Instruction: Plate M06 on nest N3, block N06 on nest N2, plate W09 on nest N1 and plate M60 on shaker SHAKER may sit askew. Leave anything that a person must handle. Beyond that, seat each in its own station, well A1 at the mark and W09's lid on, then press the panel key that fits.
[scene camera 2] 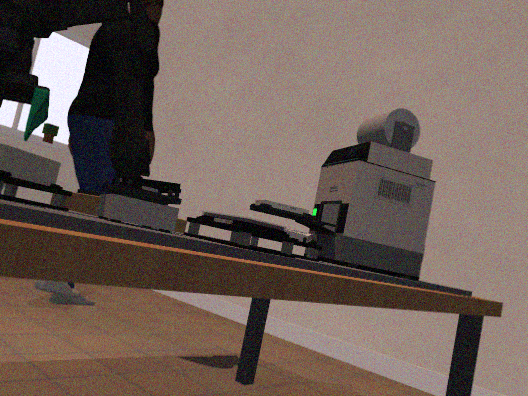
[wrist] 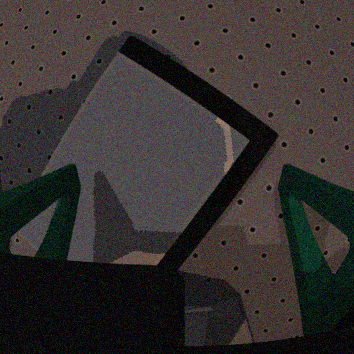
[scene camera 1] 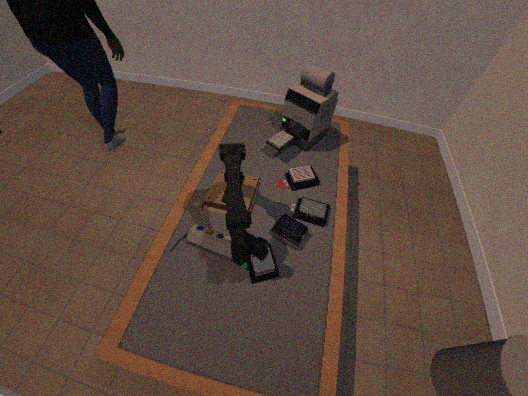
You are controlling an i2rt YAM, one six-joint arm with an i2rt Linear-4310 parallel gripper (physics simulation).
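Observation:
My gripper (scene camera 1: 254,257) (wrist: 179,175) is open and empty above a pale, smooth-topped block (scene camera 1: 266,261) (scene camera 2: 27,162) (wrist: 150,145). The block sits on a black nest (wrist: 217,212); in the wrist view the left finger overlaps the block and the right one is beyond the nest. A dark welled plate (scene camera 1: 291,227) (scene camera 2: 162,189) lies on the grey shaker (scene camera 2: 137,212). A grey-topped plate (scene camera 1: 313,208) sits on another black nest. A white welled plate (scene camera 1: 302,173) sits on the farther nest (scene camera 1: 306,185). Labels, A1 marks and small tilts are too dim to tell.
The key panel (scene camera 1: 212,242), with coloured keys, lies left of the block. A boxy instrument (scene camera 1: 309,112) (scene camera 2: 375,205) with a green light holds out a pale plate (scene camera 1: 281,139) (scene camera 2: 282,206). A red card (scene camera 1: 282,183) lies nearby. A person (scene camera 1: 95,65) (scene camera 2: 117,95) stands beyond the table.

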